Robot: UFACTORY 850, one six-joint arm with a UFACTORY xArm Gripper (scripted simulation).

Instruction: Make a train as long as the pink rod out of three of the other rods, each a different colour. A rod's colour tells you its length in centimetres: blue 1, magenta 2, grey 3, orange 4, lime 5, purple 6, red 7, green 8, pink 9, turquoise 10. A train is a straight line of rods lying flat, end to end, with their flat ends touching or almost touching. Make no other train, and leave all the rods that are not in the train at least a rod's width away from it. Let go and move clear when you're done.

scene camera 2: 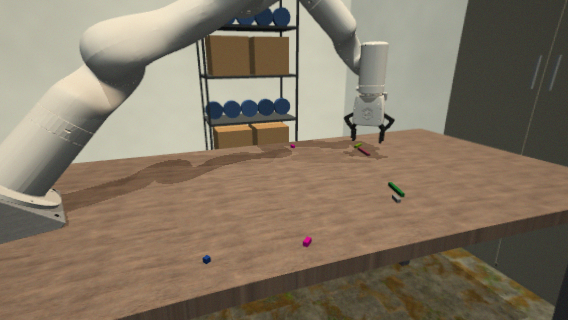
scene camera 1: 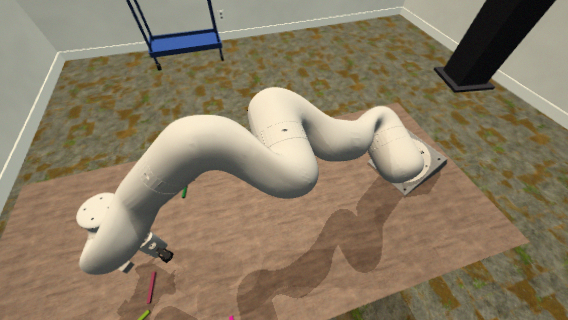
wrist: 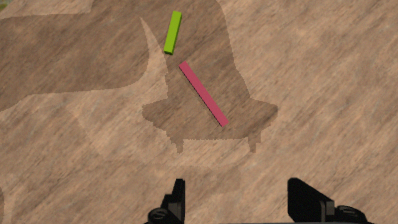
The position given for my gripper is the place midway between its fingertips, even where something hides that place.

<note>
In view: my gripper (scene camera 2: 366,141).
My gripper shows as well in the wrist view (wrist: 236,196).
</note>
